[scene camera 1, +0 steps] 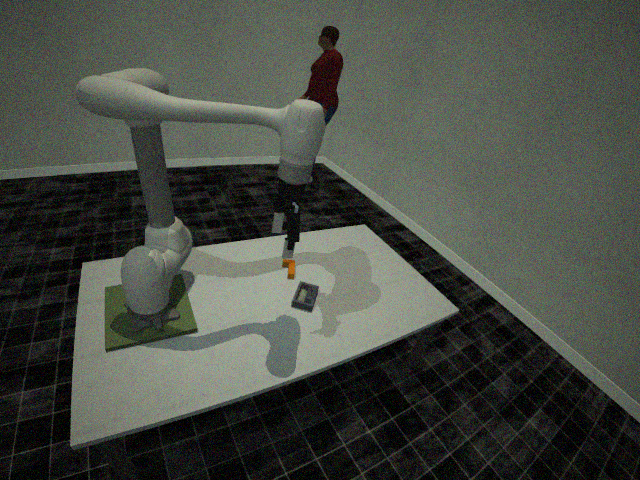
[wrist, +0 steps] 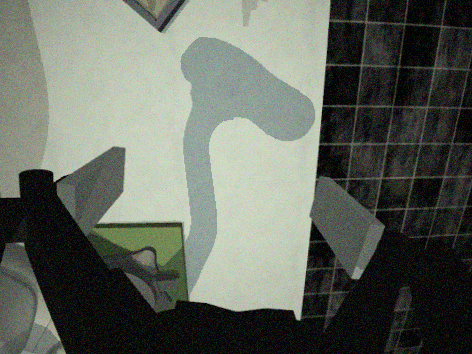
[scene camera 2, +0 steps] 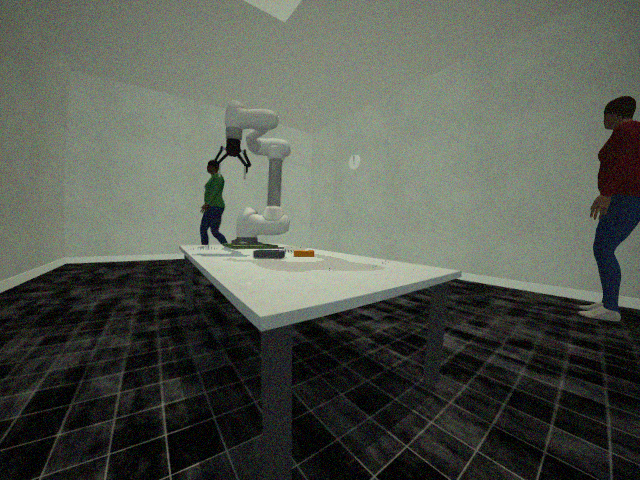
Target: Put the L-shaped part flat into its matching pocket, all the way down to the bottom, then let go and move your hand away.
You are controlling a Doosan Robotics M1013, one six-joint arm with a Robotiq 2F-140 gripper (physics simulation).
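Seen in the pictures: gripper, fingertip midpoint: (scene camera 1: 281,244) (wrist: 222,183) (scene camera 2: 232,178); arm's base at its link origin: (scene camera 1: 151,310) (scene camera 2: 246,244).
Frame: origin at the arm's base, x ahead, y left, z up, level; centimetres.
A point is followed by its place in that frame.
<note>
The orange L-shaped part (scene camera 1: 291,270) @(z 1.0, x 64.7, y -3.9 cm) (scene camera 2: 303,253) @(z -0.3, x 67.5, y -2.9 cm) lies flat on the table, apart from the dark grey block with the pocket (scene camera 1: 302,308) @(z -0.9, x 55.8, y -25.4 cm) (scene camera 2: 268,254) @(z 0.2, x 64.5, y -23.4 cm). One corner of the block (wrist: 161,25) @(z 1.2, x 53.4, y -22.2 cm) shows at the top edge of the wrist view. The inside of the pocket is small and not clear. My gripper (scene camera 1: 283,237) @(z 40.4, x 36.5, y -29.9 cm) (scene camera 2: 231,170) @(z 40.4, x 36.5, y -29.9 cm) (wrist: 222,183) @(z 40.4, x 36.5, y -29.9 cm) is open and empty, with its fingers spread wide, high above the table. The L-shaped part does not show in the wrist view.
The white table (scene camera 1: 155,392) @(z -2.0, x -9.1, y -33.6 cm) (scene camera 2: 310,297) @(z -2.0, x 123.7, y -51.7 cm) (wrist: 260,225) @(z -2.0, x 8.4, y -34.3 cm) carries the arm's green base plate (scene camera 1: 183,304) @(z 0.2, x 12.4, y -2.5 cm) (wrist: 170,240) @(z 0.3, x 9.8, y -13.2 cm). Arm shadows cross the table top. A person in red (scene camera 1: 326,77) (scene camera 2: 620,160) and a person in green (scene camera 2: 214,191) stand beyond the table.
</note>
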